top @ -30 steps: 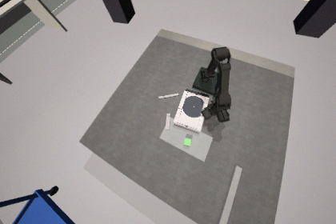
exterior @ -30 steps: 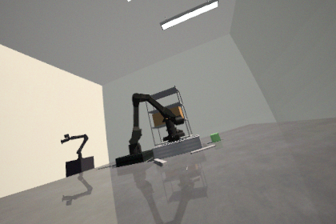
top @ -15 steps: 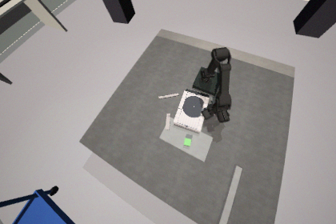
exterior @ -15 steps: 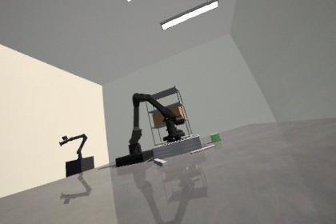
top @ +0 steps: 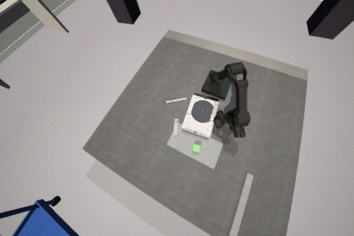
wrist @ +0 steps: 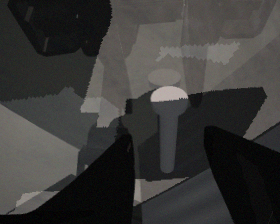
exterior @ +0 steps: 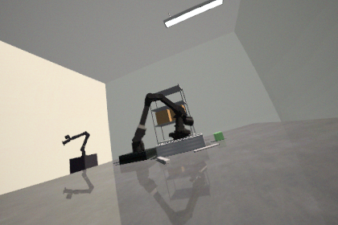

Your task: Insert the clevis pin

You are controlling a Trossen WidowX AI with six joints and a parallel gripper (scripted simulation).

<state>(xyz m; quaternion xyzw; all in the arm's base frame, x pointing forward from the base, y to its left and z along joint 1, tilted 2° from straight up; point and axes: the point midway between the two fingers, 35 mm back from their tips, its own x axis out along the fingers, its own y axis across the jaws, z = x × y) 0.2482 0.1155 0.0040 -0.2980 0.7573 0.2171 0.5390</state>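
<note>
My gripper tip is now 10 mm to the left of the steel clevis pin. From my gripper tip the other things lie so: steel tray (40 mm ahead, 150 mm to the right, 30 mm above); dark aluminium disc (10 mm ahead, 140 mm to the right, 50 mm above); green block (250 mm ahead, 120 mm to the right, 10 mm above).
</note>
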